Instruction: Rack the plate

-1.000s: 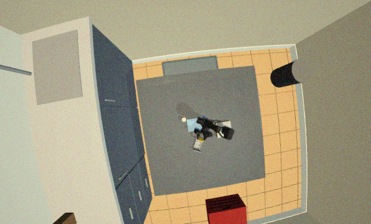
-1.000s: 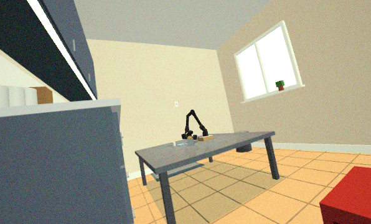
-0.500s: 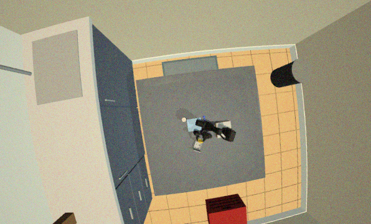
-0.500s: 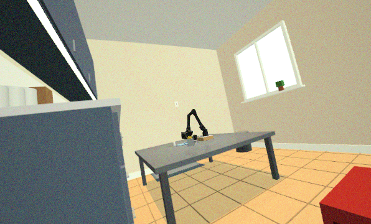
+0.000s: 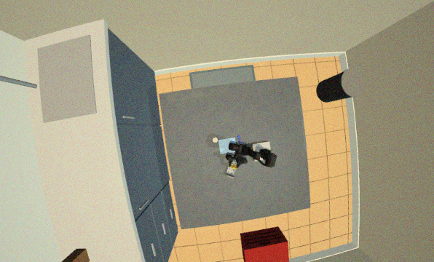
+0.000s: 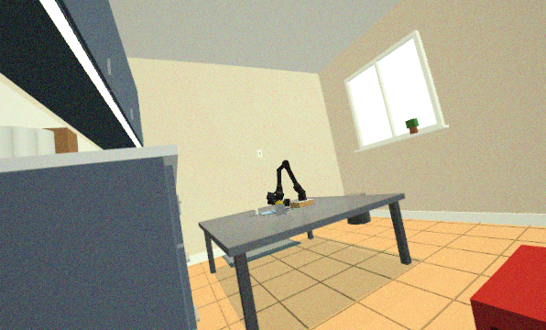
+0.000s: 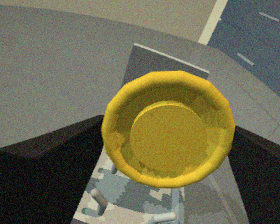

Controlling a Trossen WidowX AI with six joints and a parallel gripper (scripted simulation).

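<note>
Now: the grey dish rack 20 mm to the left of my gripper tip and 40 mm below it. Round my gripper tip: light blue square mat: 40 mm ahead, 180 mm to the right, 70 mm below; then blue spoon: 70 mm behind, 240 mm to the right, 60 mm below; then yellow plate: 10 mm to the right.
</note>
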